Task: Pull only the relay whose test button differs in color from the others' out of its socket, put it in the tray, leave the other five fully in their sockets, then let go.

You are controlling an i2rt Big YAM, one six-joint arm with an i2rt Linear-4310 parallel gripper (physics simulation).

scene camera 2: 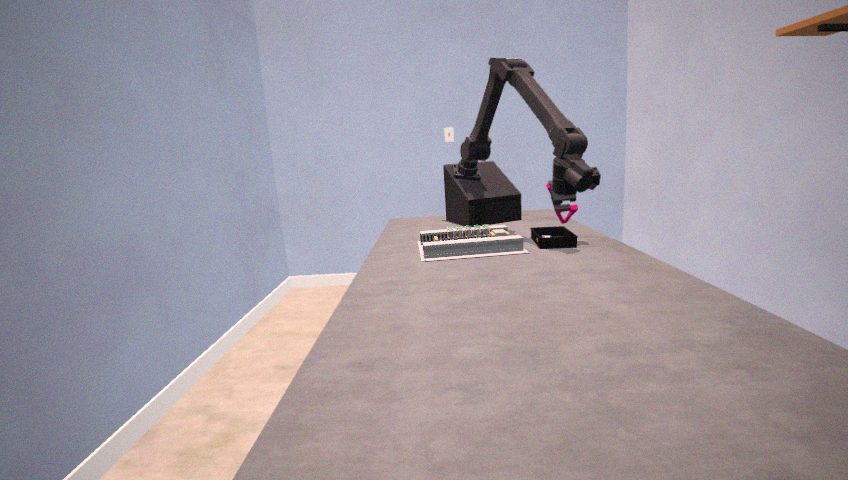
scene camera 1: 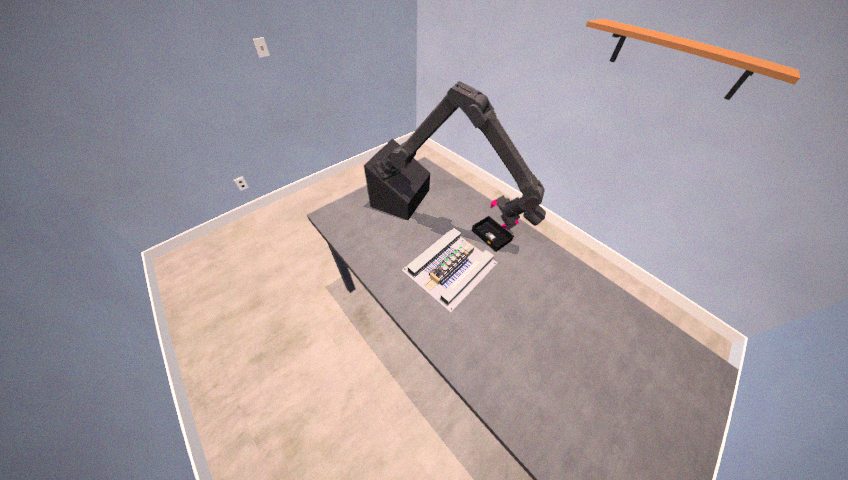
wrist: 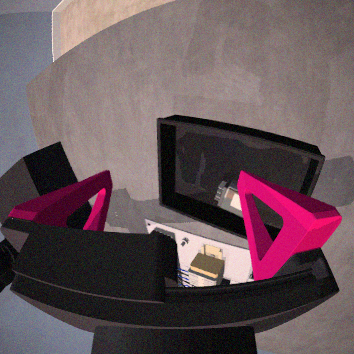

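Seen in the pictures: gripper, between the fingertips: (scene camera 2: pixel 560 213) (scene camera 1: pixel 496 216) (wrist: pixel 174 177); arm's base, origin of its link: (scene camera 2: pixel 465 173) (scene camera 1: pixel 386 168).
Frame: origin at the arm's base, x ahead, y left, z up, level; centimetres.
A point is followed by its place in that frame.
A clear relay (scene camera 1: pixel 490 236) @[x 50.6, y 19.7, z -18.6 cm] (scene camera 2: pixel 546 236) @[x 50.4, y 20.3, z -18.7 cm] (wrist: pixel 230 196) @[x 50.1, y 20.9, z -18.6 cm] lies on its side in the black tray (scene camera 1: pixel 505 242) @[x 57.8, y 21.3, z -17.7 cm] (scene camera 2: pixel 559 243) @[x 57.7, y 22.1, z -19.5 cm] (wrist: pixel 240 129) @[x 50.4, y 28.0, z -19.2 cm], pins toward the left in the wrist view; its test button cannot be made out and one finger covers part of it. My gripper (scene camera 1: pixel 500 215) @[x 47.5, y 25.8, z -11.9 cm] (scene camera 2: pixel 557 206) @[x 47.5, y 25.8, z -11.9 cm] (wrist: pixel 174 177) @[x 47.5, y 25.8, z -11.9 cm] is open and empty, above the tray and toward its far side, clear of the relay. The other relays (scene camera 1: pixel 455 258) @[x 50.1, y -4.3, z -14.4 cm] (scene camera 2: pixel 468 230) @[x 50.4, y -4.7, z -15.2 cm] stand in a row in their sockets on the white panel (scene camera 1: pixel 437 293) @[x 54.5, y -18.2, z -20.7 cm] (wrist: pixel 235 260) @[x 52.1, y 8.2, z -20.7 cm], green marks on top; small in view, their seating cannot be judged closely.
Two long grey ducts (scene camera 1: pixel 467 277) @[x 58.7, y -6.0, z -16.7 cm] (scene camera 2: pixel 473 246) @[x 60.0, y -4.3, z -18.2 cm] flank the relay row. A tan block (wrist: pixel 206 268) @[x 48.6, y 8.2, z -17.4 cm] sits at the row's end near the tray. The black arm base (scene camera 1: pixel 397 185) @[x 8.0, y -0.2, z -4.7 cm] (scene camera 2: pixel 483 193) @[x 10.7, y 5.9, z -8.0 cm] stands at the table's far end. A wooden shelf (scene camera 1: pixel 690 48) is high on the wall.
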